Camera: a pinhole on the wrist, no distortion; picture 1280 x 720 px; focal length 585.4 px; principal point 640.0 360.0 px. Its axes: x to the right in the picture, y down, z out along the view. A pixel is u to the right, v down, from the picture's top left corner.
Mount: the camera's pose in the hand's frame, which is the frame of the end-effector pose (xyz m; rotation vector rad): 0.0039 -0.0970 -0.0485 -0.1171 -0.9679 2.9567
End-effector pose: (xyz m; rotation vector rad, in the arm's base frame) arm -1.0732 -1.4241 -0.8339 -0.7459 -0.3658 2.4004
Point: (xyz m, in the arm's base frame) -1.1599 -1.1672 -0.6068
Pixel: 365 308
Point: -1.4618 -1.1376 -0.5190
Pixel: 190 41
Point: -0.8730 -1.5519 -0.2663
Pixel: 1213 185
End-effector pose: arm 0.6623 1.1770 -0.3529 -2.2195 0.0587 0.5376
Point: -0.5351 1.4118 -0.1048
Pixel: outside the picture
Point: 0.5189 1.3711 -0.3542
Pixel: outside the picture
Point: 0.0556 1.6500 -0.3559
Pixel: 1086 56
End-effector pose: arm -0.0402 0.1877 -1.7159 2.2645 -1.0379 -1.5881
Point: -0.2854 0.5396 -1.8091
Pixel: 900 144
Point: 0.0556 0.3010 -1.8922
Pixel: 211 662
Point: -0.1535 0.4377 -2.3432
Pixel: 292 378
